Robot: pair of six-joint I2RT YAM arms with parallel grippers.
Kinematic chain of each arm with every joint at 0, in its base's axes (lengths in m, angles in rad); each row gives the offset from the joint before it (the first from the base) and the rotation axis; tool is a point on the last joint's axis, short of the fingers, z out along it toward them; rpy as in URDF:
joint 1: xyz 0 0 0.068 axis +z
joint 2: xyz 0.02 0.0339 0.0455 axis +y
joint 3: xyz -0.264 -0.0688 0 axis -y
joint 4: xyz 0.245 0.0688 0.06 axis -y
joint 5: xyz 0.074 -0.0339 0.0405 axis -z
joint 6: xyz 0.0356 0 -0.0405 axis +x
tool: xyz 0 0 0 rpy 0 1.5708 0
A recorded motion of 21 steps. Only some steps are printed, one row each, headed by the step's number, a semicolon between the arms.
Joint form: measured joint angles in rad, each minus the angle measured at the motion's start. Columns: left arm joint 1, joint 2, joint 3, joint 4, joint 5, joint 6; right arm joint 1, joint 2, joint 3, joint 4, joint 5, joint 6.
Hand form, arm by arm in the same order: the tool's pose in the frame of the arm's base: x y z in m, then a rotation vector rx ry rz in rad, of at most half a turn. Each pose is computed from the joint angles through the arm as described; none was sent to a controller.
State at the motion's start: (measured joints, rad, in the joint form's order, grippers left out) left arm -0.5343 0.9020 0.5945 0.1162 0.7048 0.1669; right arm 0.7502 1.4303 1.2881 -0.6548 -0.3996 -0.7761
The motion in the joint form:
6: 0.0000 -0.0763 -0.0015 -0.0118 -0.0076 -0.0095; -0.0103 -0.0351 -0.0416 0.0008 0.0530 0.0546
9: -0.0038 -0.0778 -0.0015 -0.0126 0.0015 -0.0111; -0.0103 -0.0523 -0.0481 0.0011 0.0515 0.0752
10: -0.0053 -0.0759 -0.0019 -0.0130 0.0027 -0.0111; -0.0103 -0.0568 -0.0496 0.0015 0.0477 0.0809
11: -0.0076 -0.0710 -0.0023 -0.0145 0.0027 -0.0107; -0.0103 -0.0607 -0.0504 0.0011 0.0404 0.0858
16: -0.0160 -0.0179 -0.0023 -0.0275 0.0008 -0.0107; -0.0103 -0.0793 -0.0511 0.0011 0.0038 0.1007
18: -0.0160 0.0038 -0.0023 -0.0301 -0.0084 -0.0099; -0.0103 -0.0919 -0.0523 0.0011 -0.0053 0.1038
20: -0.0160 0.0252 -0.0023 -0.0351 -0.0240 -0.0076; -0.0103 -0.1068 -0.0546 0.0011 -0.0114 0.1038
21: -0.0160 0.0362 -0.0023 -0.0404 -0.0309 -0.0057; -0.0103 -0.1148 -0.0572 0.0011 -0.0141 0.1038
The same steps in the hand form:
6: 0.1551 -0.1183 0.2965 1.0634 1.3840 -0.8674; 0.2132 0.2110 0.3192 -1.6892 1.6362 0.4194
9: 0.1541 -0.1189 0.2967 1.0714 1.3788 -0.8787; 0.2103 0.2084 0.3219 -1.6682 1.6448 0.4295
10: 0.1541 -0.1193 0.2962 1.0737 1.3803 -0.8815; 0.2095 0.2078 0.3227 -1.6631 1.6454 0.4362
11: 0.1546 -0.1201 0.2950 1.0766 1.3859 -0.8845; 0.2086 0.2074 0.3235 -1.6599 1.6443 0.4468
16: 0.1614 -0.1261 0.2842 1.0902 1.4497 -0.9045; 0.2046 0.2054 0.3287 -1.6494 1.6258 0.4941
18: 0.1648 -0.1279 0.2799 1.0878 1.4777 -0.9015; 0.2023 0.2036 0.3318 -1.6439 1.6145 0.5043
20: 0.1682 -0.1295 0.2753 1.0828 1.5096 -0.8918; 0.1996 0.2015 0.3350 -1.6394 1.6007 0.5092
21: 0.1698 -0.1303 0.2726 1.0819 1.5278 -0.8877; 0.1981 0.2003 0.3363 -1.6374 1.5948 0.5113

